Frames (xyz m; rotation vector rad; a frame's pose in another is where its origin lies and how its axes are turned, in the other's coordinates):
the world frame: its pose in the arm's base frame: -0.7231 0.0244 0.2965 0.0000 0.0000 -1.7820
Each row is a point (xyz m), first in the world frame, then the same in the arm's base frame.
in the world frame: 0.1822 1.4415 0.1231
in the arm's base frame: 0.6482 -0.4559 0.4196
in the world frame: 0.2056 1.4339 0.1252
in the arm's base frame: 0.6358 -0.4772 0.4217
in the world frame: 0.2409 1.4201 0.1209
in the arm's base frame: 0.6149 -0.5089 0.4174
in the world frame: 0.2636 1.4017 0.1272
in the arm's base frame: 0.5922 -0.5272 0.4237
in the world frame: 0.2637 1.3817 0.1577
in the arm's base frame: 0.5726 -0.5231 0.4542
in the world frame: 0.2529 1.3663 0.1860
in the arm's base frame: 0.5598 -0.5093 0.4825
